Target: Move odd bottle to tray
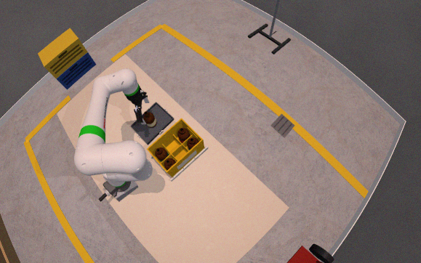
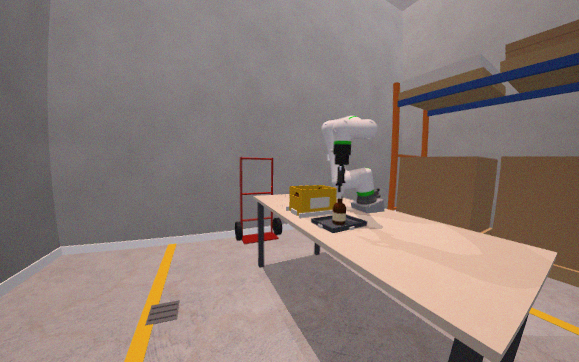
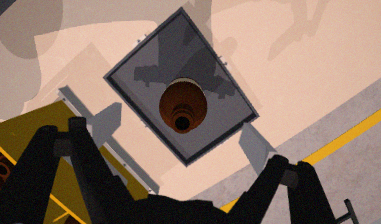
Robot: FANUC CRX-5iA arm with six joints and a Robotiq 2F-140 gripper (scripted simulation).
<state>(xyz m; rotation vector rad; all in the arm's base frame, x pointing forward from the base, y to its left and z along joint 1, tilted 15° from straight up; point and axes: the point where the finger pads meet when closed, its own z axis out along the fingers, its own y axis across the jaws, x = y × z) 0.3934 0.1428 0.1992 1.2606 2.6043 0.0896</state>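
The brown bottle is 90 mm below my hand. Also, from my hand: yellow crate 40 mm behind, 290 mm to the right, 90 mm below; then dark tray 160 mm below.
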